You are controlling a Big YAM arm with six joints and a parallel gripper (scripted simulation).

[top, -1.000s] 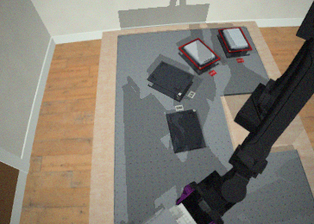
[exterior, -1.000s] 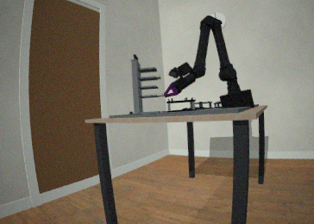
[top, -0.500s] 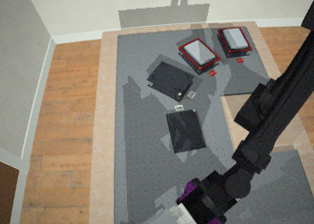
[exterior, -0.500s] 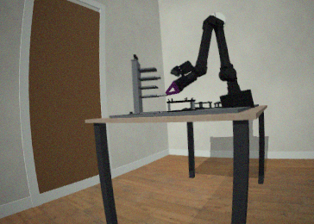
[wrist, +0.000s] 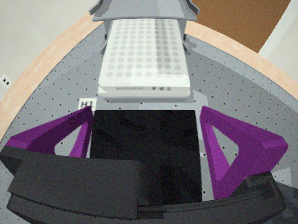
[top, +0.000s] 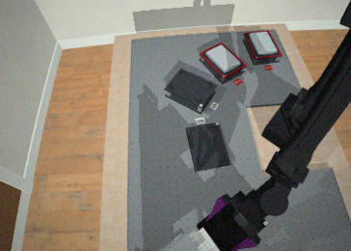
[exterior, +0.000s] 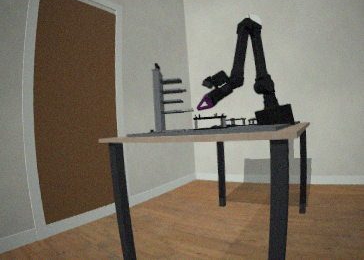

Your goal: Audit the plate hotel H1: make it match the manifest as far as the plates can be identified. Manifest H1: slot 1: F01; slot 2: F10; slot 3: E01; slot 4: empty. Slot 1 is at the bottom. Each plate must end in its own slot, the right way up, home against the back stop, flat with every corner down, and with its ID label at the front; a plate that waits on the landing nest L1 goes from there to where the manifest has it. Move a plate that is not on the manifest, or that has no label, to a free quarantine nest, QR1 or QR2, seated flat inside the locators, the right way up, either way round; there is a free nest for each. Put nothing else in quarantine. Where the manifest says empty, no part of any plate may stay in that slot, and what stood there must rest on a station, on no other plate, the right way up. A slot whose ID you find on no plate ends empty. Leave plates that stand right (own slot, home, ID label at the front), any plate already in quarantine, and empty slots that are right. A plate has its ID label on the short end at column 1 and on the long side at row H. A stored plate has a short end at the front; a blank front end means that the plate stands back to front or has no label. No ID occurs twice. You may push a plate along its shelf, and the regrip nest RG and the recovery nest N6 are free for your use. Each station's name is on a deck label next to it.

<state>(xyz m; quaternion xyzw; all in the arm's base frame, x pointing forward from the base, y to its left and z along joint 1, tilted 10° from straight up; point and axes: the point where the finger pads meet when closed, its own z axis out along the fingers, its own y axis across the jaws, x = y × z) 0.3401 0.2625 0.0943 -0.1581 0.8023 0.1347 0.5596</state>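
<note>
Now: hand 50 mm past the black nest, 50 mm above it and 20 mm to the left of it. Round my hand: plate hotel (180 mm ahead, 80 mm to the left, 50 mm above); then L1 label (450 mm to the right, 110 mm below, 110 mm behind); then H1 deck label (120 mm to the left, 110 mm below, 20 mm ahead).
</note>
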